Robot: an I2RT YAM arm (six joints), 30 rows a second.
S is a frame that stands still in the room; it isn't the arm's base.
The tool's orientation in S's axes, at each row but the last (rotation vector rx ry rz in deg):
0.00, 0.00, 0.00
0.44, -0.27, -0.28
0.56, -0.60, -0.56
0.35, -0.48, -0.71
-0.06, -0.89, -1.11
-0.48, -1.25, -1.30
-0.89, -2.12, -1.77
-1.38, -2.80, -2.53
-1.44, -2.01, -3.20
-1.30, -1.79, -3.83
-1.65, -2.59, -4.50
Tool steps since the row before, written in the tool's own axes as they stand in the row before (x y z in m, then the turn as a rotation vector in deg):
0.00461, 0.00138, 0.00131, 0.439, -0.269, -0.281
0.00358, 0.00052, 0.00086, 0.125, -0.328, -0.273
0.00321, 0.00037, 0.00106, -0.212, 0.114, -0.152
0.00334, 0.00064, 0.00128, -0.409, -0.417, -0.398
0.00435, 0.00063, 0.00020, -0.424, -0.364, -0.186
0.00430, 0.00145, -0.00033, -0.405, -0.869, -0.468
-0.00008, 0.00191, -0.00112, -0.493, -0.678, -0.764
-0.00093, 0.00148, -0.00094, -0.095, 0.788, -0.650
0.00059, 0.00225, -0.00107, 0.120, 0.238, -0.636
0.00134, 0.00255, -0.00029, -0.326, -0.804, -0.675
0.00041, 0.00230, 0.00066, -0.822, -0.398, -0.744
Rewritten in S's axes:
0.00461, 0.00138, 0.00131, 0.439, -0.269, -0.281
0.00358, 0.00050, 0.00088, 0.125, -0.327, -0.275
0.00320, 0.00033, 0.00110, -0.209, 0.118, -0.153
0.00334, 0.00059, 0.00131, -0.411, -0.409, -0.404
0.00436, 0.00055, 0.00027, -0.428, -0.356, -0.192
0.00434, 0.00135, -0.00025, -0.414, -0.864, -0.470
0.00002, 0.00189, -0.00115, -0.485, -0.675, -0.772
-0.00082, 0.00149, -0.00102, -0.028, 0.775, -0.672
0.00075, 0.00219, -0.00110, 0.155, 0.214, -0.637
0.00152, 0.00245, -0.00030, -0.359, -0.796, -0.668
0.00056, 0.00228, 0.00062, -0.817, -0.355, -0.770

